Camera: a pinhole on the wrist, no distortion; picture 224 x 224 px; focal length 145.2 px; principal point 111.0 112.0 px. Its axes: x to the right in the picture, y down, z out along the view. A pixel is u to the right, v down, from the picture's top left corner.
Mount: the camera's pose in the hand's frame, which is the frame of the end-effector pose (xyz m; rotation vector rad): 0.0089 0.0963 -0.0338 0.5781 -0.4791 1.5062
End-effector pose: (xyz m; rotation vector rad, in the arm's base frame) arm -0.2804 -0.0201 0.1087 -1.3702 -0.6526 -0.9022
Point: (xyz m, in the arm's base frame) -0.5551 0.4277 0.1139
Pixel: 112 179
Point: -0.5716 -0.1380 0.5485
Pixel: outside the picture
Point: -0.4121 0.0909 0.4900
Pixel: 36 40
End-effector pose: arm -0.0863 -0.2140 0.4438 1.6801 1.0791 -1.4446
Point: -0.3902 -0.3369 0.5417
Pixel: 78 172
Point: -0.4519 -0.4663 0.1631
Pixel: 125 67
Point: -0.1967 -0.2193 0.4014
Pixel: 43 99
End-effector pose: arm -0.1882 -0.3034 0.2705 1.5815 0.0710 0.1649
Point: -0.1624 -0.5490 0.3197
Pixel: 194 132
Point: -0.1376 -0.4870 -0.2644
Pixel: 22 124
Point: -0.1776 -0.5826 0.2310
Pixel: 152 141
